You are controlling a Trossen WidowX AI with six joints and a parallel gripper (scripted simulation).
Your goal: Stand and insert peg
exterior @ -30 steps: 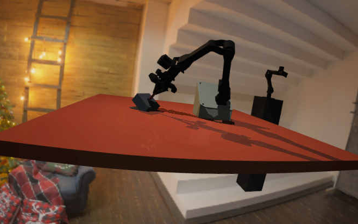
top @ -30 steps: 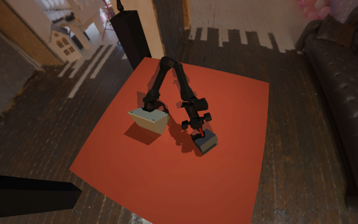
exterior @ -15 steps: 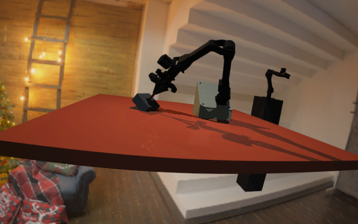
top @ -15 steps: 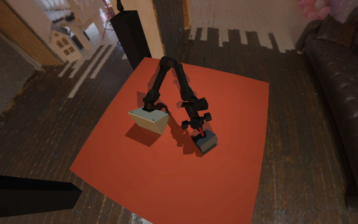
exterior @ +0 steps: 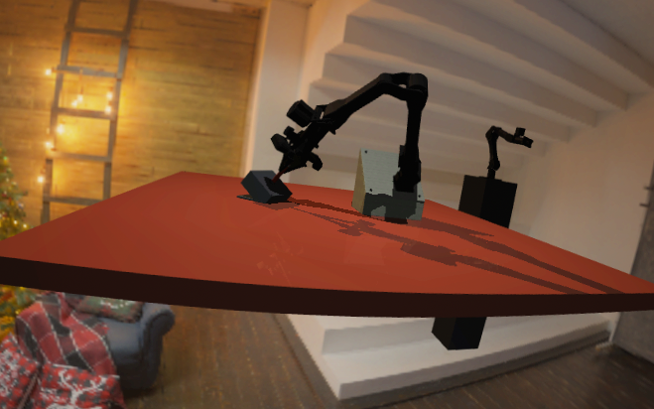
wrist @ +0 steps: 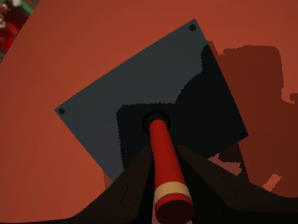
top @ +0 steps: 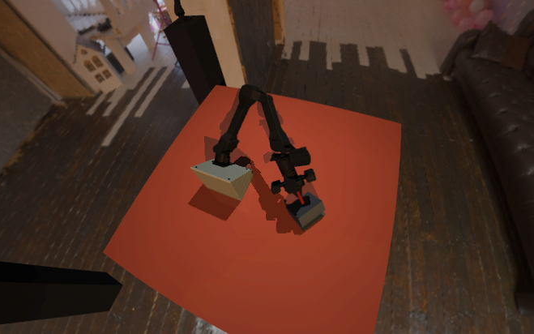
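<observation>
The dark sloped panel is 40 mm ahead of my gripper tip, 20 mm to the right of it and 60 mm below it. Round my gripper tip: red peg 10 mm behind, 10 mm to the left, 10 mm above.
</observation>
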